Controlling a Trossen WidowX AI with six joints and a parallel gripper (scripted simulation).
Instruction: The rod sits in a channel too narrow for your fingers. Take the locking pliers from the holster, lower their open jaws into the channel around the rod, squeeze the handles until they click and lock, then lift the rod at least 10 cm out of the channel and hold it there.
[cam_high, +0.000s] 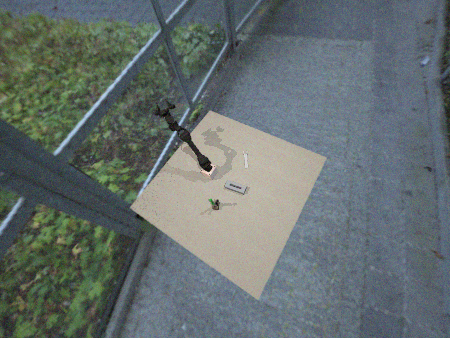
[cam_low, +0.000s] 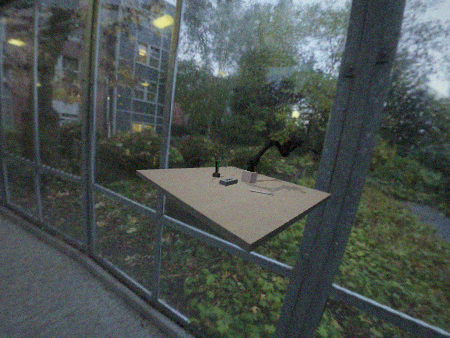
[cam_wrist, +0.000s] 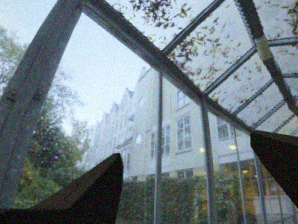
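My gripper tip is 800 mm short of the dark holster, 470 mm to the left of it and 460 mm above it. The rest, counted from my gripper tip: grey block (860 mm ahead, 240 mm to the right, 450 mm below); white bar (780 mm ahead, 80 mm to the left, 460 mm below); dark rod (860 mm ahead, 240 mm to the right, 460 mm below).
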